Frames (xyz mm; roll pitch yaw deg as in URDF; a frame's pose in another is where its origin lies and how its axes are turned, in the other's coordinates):
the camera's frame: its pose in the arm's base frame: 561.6 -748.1 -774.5 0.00 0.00 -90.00
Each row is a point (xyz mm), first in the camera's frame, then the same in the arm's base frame.
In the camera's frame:
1: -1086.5 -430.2 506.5
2: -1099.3 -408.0 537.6
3: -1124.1 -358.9 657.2
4: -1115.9 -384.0 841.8
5: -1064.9 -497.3 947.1
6: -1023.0 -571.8 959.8
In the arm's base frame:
1: 131.4 338.4 -268.0
2: 153.6 351.2 -236.9
3: 202.7 376.0 -117.3
4: 177.6 367.8 67.3
5: 64.3 316.8 172.6
6: -10.2 274.9 185.3

